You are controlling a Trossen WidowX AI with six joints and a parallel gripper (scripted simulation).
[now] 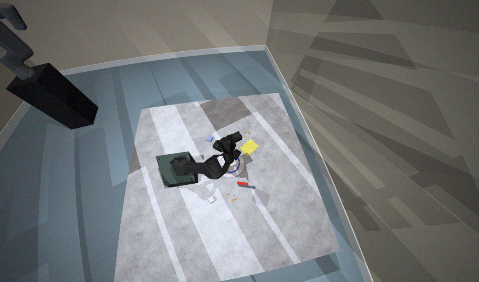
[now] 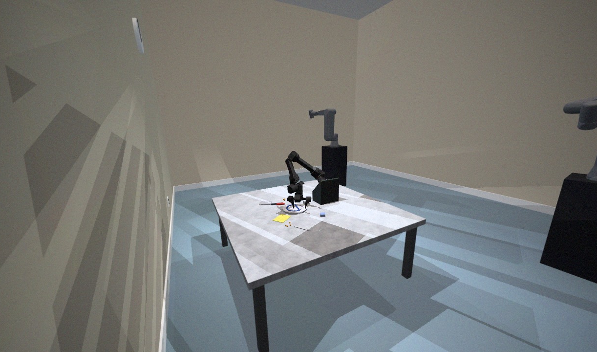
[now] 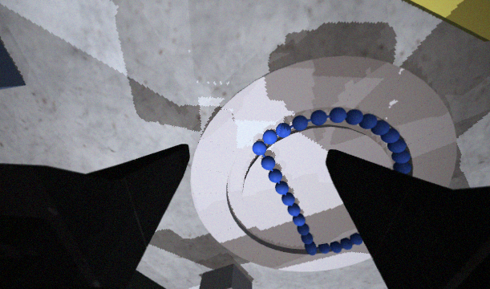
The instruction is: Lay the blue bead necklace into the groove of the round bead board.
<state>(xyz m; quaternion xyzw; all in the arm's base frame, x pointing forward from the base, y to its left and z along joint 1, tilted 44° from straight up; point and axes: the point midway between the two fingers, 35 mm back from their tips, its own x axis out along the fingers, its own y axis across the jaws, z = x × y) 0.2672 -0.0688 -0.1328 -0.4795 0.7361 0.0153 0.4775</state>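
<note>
Now: the round white bead board 60 mm to the right of my gripper tip, 10 mm below it and 10 mm ahead of it. From my gripper tip the other things lie so: blue block (170 mm to the left, 100 mm behind, 10 mm below); yellow sheet (180 mm ahead, 30 mm to the left, 20 mm below); grey tool (230 mm to the right, 60 mm ahead, 20 mm below).
</note>
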